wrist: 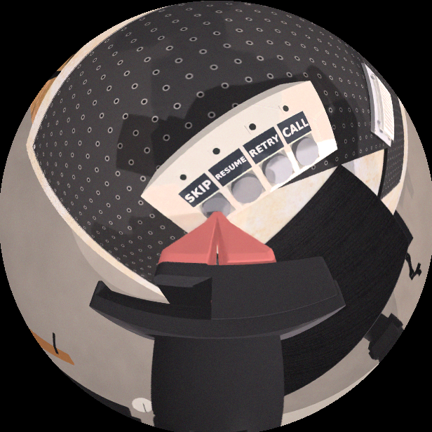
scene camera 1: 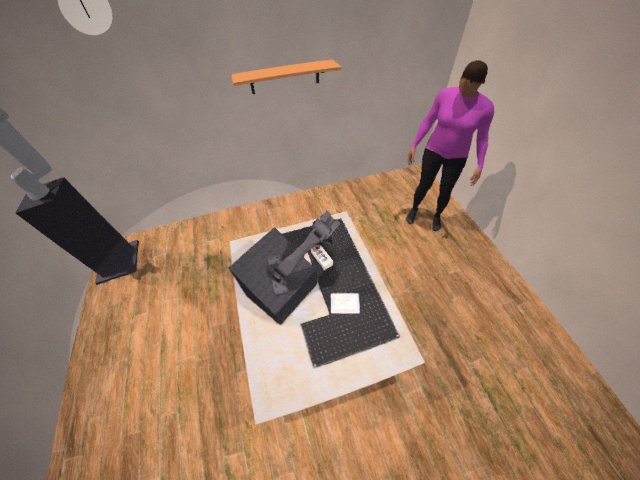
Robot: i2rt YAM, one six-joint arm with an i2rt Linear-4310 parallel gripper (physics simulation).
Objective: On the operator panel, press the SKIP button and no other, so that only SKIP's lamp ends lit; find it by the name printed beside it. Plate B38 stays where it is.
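Frame: origin at the arm's base, x up, y back, z right, level; centimetres.
Where they show: gripper, between the fingertips: (scene camera 1: 314, 250); arm's base, origin of its link: (scene camera 1: 277, 274).
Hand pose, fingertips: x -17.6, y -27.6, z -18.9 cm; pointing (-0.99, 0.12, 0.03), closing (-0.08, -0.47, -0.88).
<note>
Each offset is from my fingertips to the centre of the thing. Level surfaces: height alone.
The cream operator panel {dx -2.7, dy -3.3, dz +4.5 cm} (scene camera 1: 324, 259) (wrist: 324, 112) lies on the black perforated board. In the wrist view its labels read SKIP, RESUME, RETRY and CALL, each with a round grey button below and a small dark lamp above. The SKIP button (wrist: 215, 204) is at the left end, beside the RESUME button (wrist: 247, 188). All of the lamps look dark, including the SKIP lamp (wrist: 183, 177). My gripper (wrist: 216, 217) is shut and empty; its red tips overlap the lower edge of the SKIP button in view, and contact cannot be told. No plate marked B38 is legible.
A white plate-like item {dx -3.6, dy -4.1, dz +39.2 cm} (scene camera 1: 344, 303) (wrist: 378, 105) lies on the black perforated board {dx -5.4 cm} (scene camera 1: 351, 335) (wrist: 165, 65), away from the panel. The arm's dark base block (scene camera 1: 258, 279) stands beside the board. A person (scene camera 1: 454, 124) stands beyond the table, and a dark pedestal (scene camera 1: 72, 227) stands at the left.
</note>
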